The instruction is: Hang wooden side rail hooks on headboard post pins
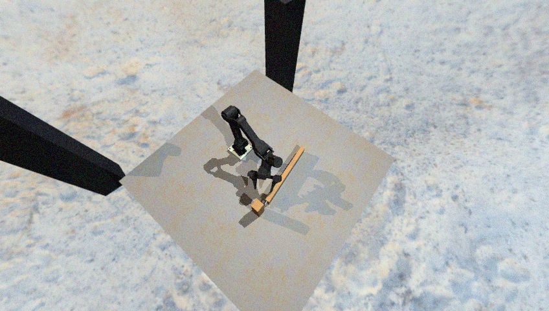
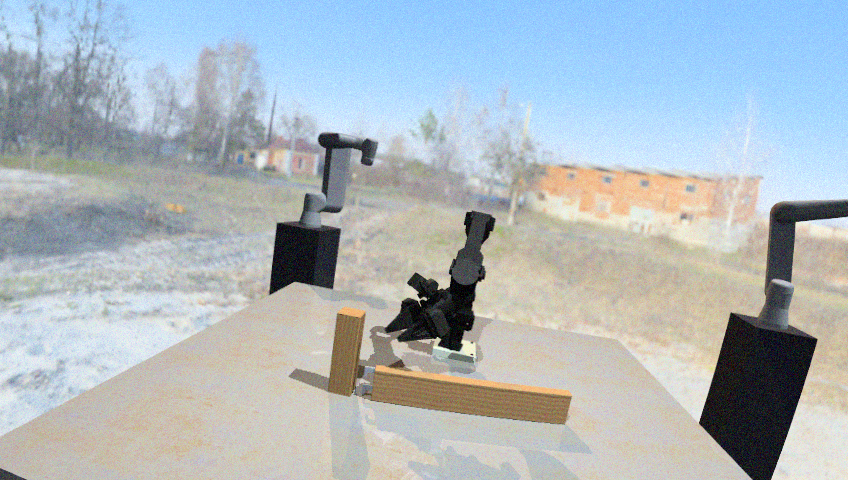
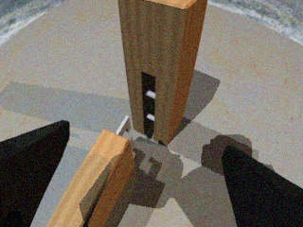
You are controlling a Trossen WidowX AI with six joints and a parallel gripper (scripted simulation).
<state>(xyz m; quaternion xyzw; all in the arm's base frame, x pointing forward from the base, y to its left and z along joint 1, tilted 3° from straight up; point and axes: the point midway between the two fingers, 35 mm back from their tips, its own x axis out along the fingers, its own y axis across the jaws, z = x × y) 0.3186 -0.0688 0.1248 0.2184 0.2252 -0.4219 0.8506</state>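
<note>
Right now the headboard post is 80 mm to the right of my gripper tip, 50 mm ahead of it and 40 mm below it.
</note>
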